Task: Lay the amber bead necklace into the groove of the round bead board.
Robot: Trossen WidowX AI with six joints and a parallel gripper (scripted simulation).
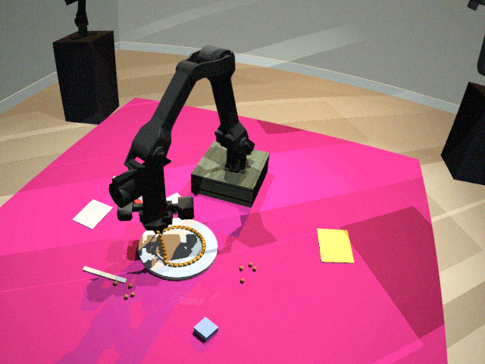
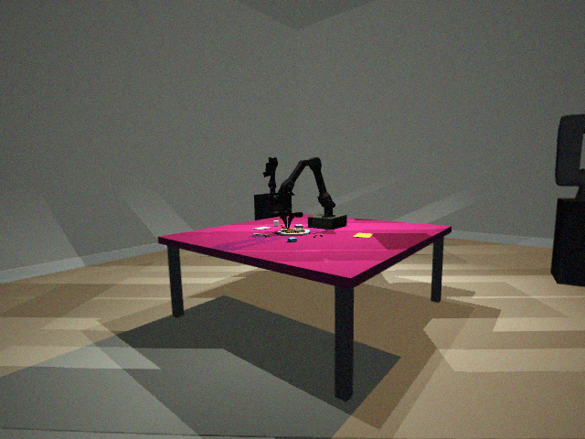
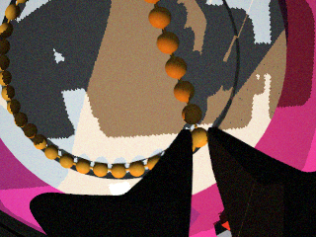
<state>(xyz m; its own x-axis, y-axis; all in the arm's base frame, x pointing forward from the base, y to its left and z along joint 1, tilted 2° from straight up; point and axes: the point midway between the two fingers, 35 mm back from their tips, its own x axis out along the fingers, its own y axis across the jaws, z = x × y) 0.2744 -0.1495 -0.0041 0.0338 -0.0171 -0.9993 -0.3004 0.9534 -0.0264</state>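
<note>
Now: the round bead board 20 mm ahead of my gripper tip, 60 mm to the left of it and 10 mm below it. From my gripper tip the other things lie so: white block (130 mm behind, 10 mm below); then red-handled tool (110 mm behind, 90 mm to the right, 10 mm below); then white strip (160 mm ahead, 90 mm to the right, 20 mm below).
</note>
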